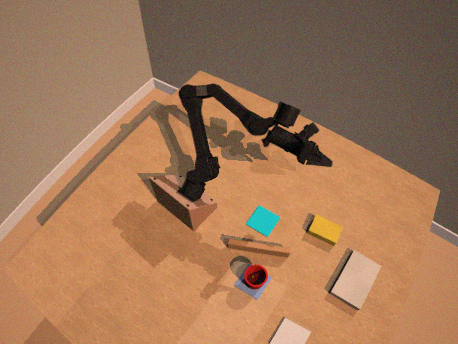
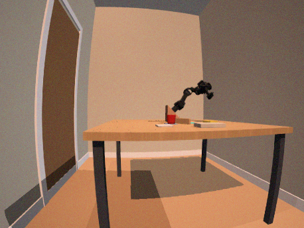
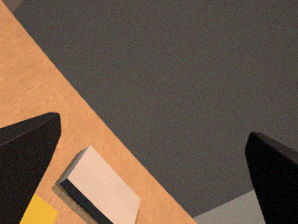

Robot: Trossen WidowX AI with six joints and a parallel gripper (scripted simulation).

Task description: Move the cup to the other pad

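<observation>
Right now my gripper tip is 350 mm to the left of the red cup, 260 mm above it and 40 mm past it. Also, from my gripper tip: teal pad: 310 mm below, 130 mm to the right, 130 mm behind; yellow block: 280 mm below, 80 mm ahead, 60 mm to the right; low wooden bar: 290 mm below, 240 mm to the right, 90 mm behind.
</observation>
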